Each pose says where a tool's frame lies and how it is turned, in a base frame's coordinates. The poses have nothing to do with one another.
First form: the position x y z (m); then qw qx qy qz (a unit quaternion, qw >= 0).
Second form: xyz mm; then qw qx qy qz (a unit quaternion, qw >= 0). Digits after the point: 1 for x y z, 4 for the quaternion.
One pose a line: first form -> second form
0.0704 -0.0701 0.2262 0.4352 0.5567 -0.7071 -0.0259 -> 70.4 -70.1 226.2 0.4352 0.5567 -0.7071 -0.0259
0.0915 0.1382 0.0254 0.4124 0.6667 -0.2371 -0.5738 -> 91.5 138.2 25.4 0.4124 0.6667 -0.2371 -0.5738
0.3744 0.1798 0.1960 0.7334 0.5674 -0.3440 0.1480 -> 374.4 179.8 196.0 0.7334 0.5674 -0.3440 0.1480
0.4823 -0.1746 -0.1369 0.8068 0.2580 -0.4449 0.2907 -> 482.3 -174.6 -136.9 0.8068 0.2580 -0.4449 0.2907
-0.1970 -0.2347 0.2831 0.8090 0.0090 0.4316 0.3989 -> -197.0 -234.7 283.1 0.8090 0.0090 0.4316 0.3989
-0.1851 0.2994 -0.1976 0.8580 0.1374 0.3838 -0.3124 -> -185.1 299.4 -197.6 0.8580 0.1374 0.3838 -0.3124
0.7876 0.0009 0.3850 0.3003 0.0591 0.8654 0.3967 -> 787.6 0.9 385.0 0.3003 0.0591 0.8654 0.3967
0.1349 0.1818 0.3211 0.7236 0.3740 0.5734 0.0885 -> 134.9 181.8 321.1 0.7236 0.3740 0.5734 0.0885
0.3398 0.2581 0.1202 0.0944 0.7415 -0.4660 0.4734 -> 339.8 258.1 120.2 0.0944 0.7415 -0.4660 0.4734
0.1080 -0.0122 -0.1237 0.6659 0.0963 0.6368 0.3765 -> 108.0 -12.2 -123.7 0.6659 0.0963 0.6368 0.3765
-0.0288 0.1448 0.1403 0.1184 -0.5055 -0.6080 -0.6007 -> -28.8 144.8 140.3 0.1184 -0.5055 -0.6080 -0.6007
